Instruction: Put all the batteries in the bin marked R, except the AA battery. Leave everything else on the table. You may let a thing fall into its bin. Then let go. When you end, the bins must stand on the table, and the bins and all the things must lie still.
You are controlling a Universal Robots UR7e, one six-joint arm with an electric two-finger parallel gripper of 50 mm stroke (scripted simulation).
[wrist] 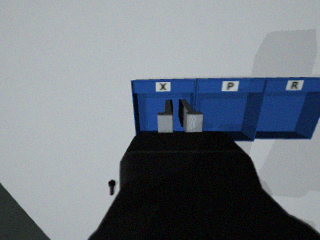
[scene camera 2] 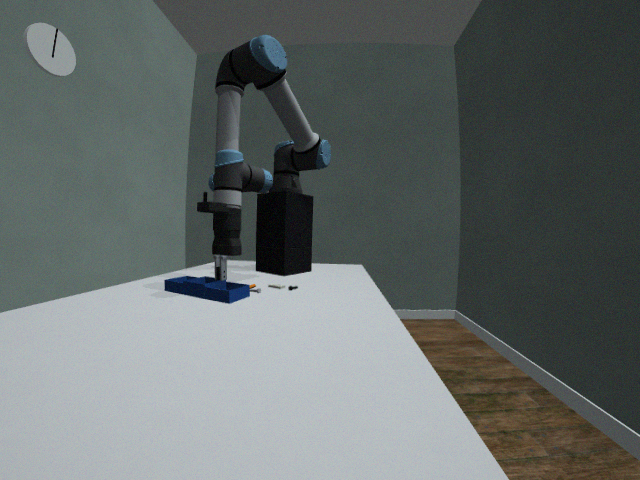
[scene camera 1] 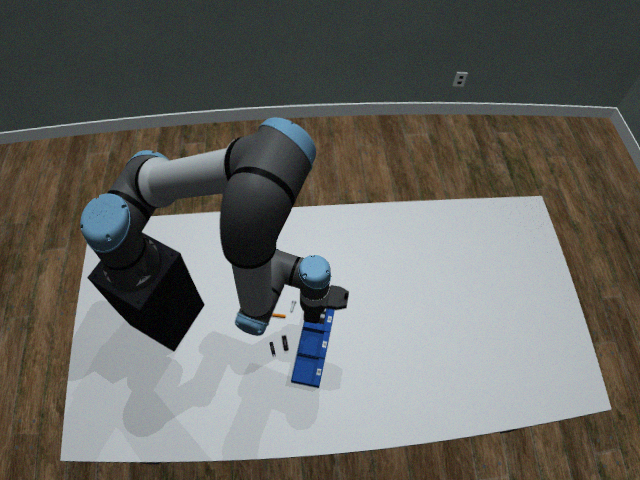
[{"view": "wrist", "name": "gripper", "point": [175, 108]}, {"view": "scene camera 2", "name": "gripper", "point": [220, 279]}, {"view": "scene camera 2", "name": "blue three-compartment bin tray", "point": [203, 287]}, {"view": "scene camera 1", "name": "blue three-compartment bin tray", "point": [314, 338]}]
